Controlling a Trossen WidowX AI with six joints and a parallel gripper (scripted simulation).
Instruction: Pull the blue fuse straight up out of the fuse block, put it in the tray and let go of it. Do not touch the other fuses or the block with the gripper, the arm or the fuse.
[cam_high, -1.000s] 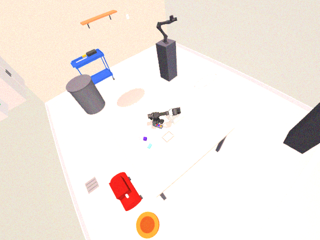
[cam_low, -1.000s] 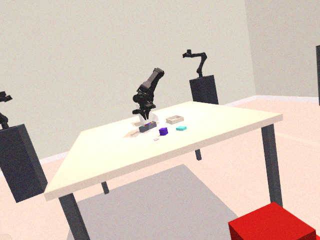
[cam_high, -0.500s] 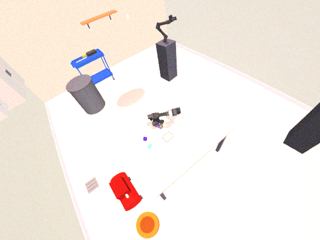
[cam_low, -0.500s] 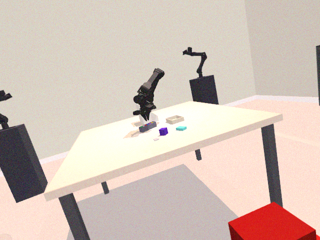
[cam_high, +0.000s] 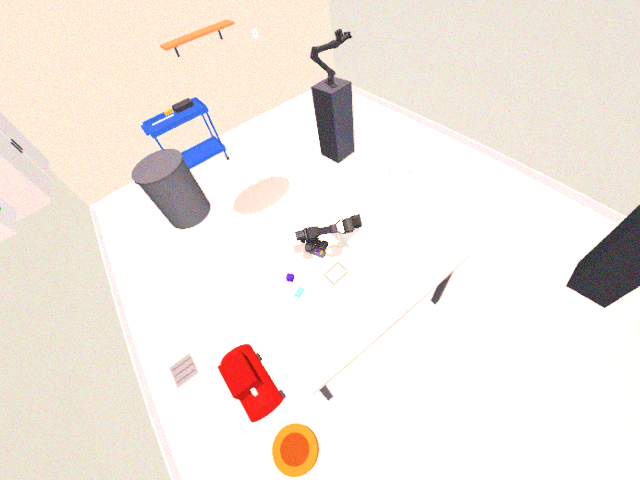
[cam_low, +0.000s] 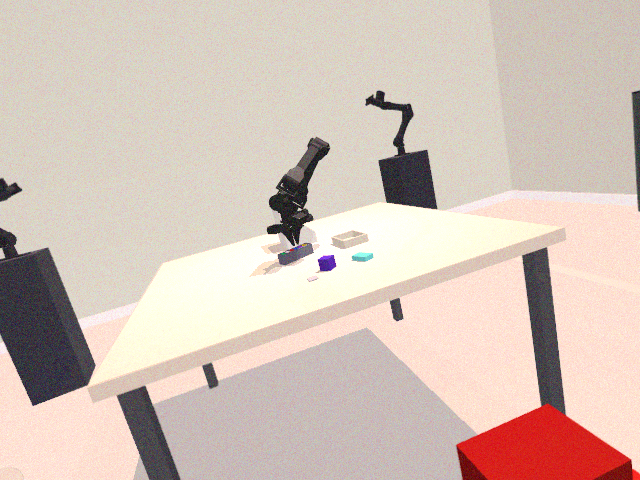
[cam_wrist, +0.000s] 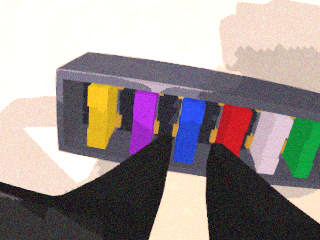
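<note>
My gripper tip is 3 cm above the blue fuse. Round my gripper tip: purple fuse (3 cm below, 2 cm to the left, 1 cm behind); red fuse (3 cm below, 2 cm to the right, 1 cm ahead); white fuse (4 cm to the right, 3 cm below, 1 cm ahead).
</note>
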